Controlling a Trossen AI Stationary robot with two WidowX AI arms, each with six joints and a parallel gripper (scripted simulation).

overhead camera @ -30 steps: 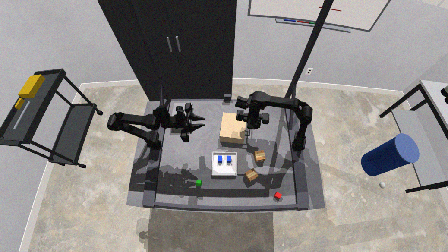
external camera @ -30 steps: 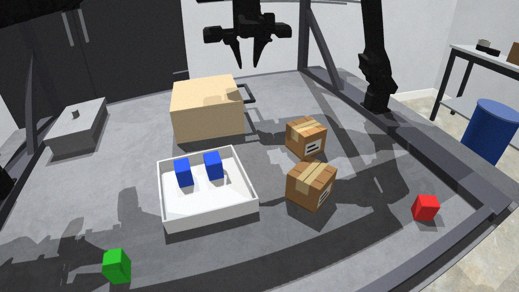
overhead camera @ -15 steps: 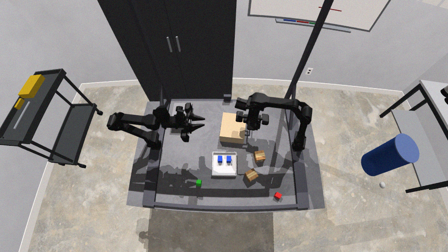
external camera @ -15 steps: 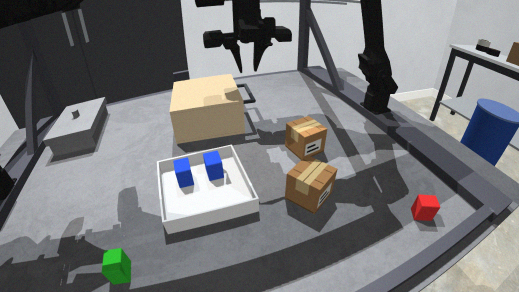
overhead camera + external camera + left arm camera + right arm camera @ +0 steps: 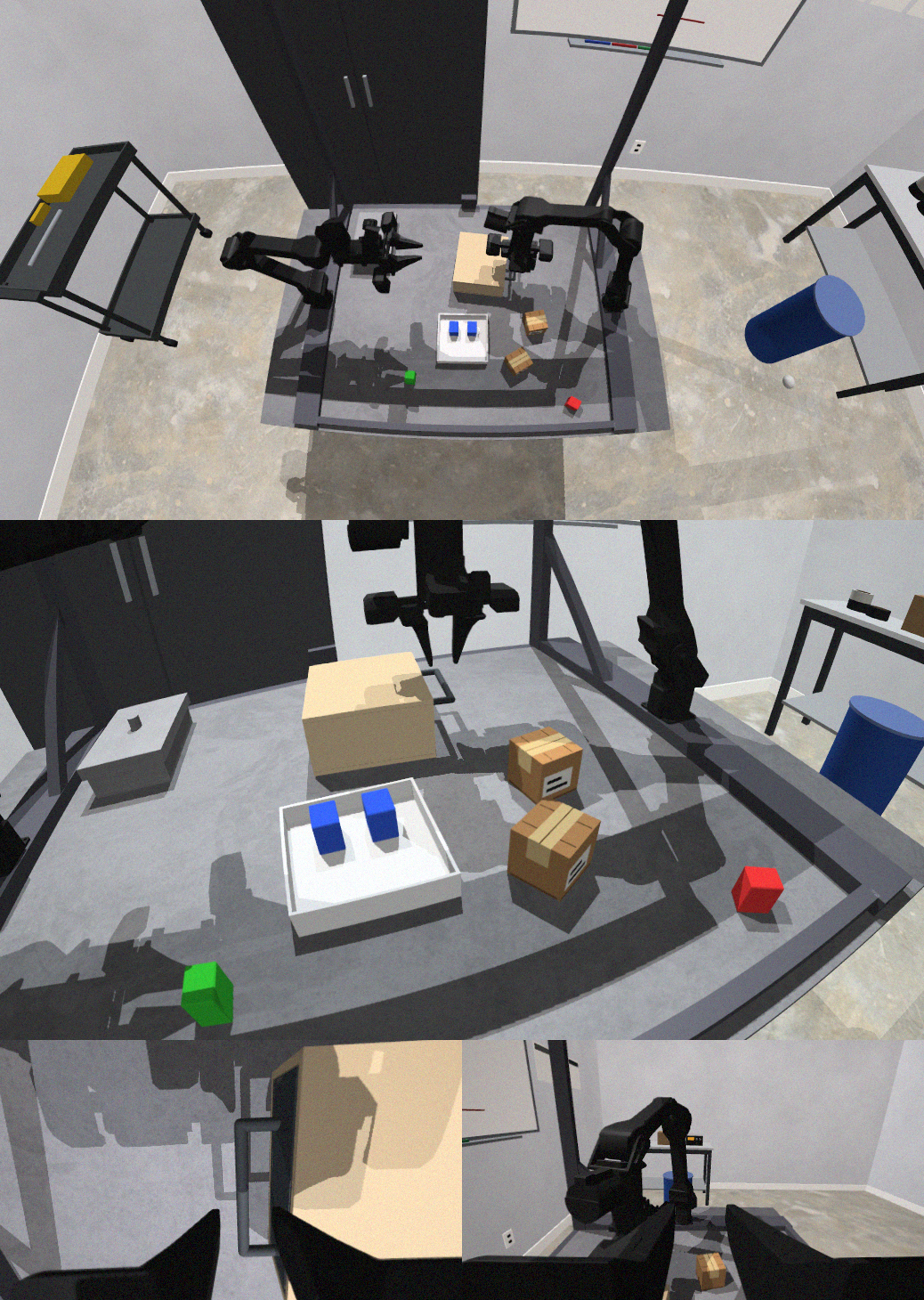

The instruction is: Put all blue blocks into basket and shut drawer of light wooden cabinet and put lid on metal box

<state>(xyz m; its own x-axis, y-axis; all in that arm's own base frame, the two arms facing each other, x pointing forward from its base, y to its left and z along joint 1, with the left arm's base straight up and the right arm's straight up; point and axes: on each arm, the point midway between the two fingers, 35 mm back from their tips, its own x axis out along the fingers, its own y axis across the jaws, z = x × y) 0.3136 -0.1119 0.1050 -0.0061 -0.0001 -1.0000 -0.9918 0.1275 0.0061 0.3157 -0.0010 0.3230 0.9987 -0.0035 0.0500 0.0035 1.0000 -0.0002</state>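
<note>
The drawer lies 1 cm behind my left hand, 8 cm to the right of it and 9 cm below it. Round my left hand: light wooden cabinet 1 cm behind, 10 cm to the right, 9 cm below; green block 34 cm ahead, 30 cm to the right, 11 cm below; white basket 22 cm ahead, 16 cm to the right, 11 cm below.
The light wooden cabinet is 300 mm below my right hand, 190 mm to the left of it and 120 mm behind it. Round my right hand: drawer (310 mm below, 200 mm to the left, 120 mm behind); green block (320 mm below, 230 mm ahead, 20 mm to the right); white basket (330 mm below, 130 mm to the left, 110 mm ahead).
</note>
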